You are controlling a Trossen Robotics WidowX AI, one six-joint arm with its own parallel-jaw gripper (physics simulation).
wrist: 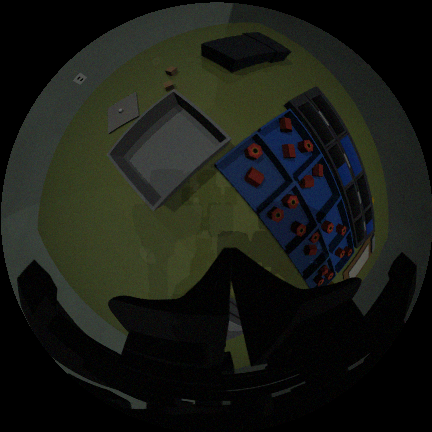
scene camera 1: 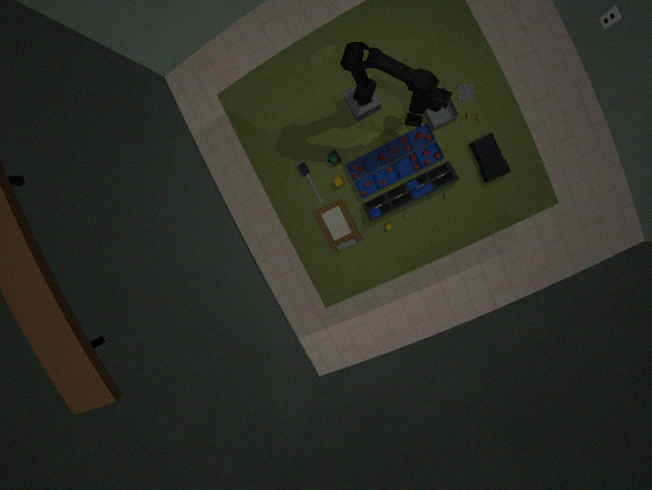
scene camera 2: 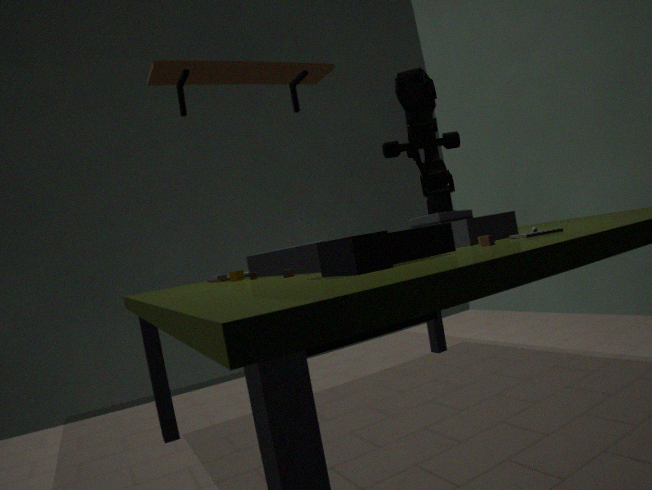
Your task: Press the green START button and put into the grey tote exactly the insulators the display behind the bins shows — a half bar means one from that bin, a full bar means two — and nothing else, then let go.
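Where they show: gripper, between the fingertips: [wrist: 228, 253] [scene camera 1: 416, 110] [scene camera 2: 425, 179]; arm's base, origin of its link: [scene camera 1: 363, 97] [scene camera 2: 441, 214].
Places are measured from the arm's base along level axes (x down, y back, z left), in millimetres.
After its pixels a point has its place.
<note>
My gripper [scene camera 2: 420, 166] [wrist: 228, 253] {y -149, x -85, z 189 mm} is shut and empty, raised over the table beside the grey tote [scene camera 1: 448, 120] {y -210, x 31, z 339 mm} [wrist: 170, 145] {y -144, x 78, z 321 mm}. In the wrist view the tote's bare floor shows, with no insulator on it. The blue bins [scene camera 1: 406, 167] [wrist: 237, 171], in two rows of four, hold several red insulators [scene camera 1: 419, 135] {y -234, x 55, z 199 mm} [wrist: 255, 177] {y -230, x 55, z 200 mm}, some upright, some lying. Behind them the dark display [scene camera 1: 383, 207] [wrist: 356, 172] shows two blue bars in its third column from the left in scene camera 1, one short and one long, and a short bar in the first. The green START button [scene camera 1: 333, 157] {y -211, x 43, z -217 mm} stands left of the bins.
A black box [scene camera 1: 490, 157] {y -424, x 31, z 481 mm} [wrist: 240, 51] {y -367, x 32, z 446 mm} stands right of the display. A flat grey plate [scene camera 1: 465, 92] {y -100, x 72, z 466 mm} [wrist: 124, 112] {y -103, x 78, z 458 mm} and small tan cubes [scene camera 1: 467, 115] [wrist: 171, 71] lie beyond the tote. Yellow blocks [scene camera 1: 337, 181] {y -326, x 45, z -233 mm} [scene camera 1: 388, 226] {y -606, x 57, z -58 mm}, a brown-framed board [scene camera 1: 322, 219] {y -482, x 78, z -366 mm} and a long-handled tool [scene camera 1: 313, 188] {y -319, x 80, z -363 mm} lie left.
</note>
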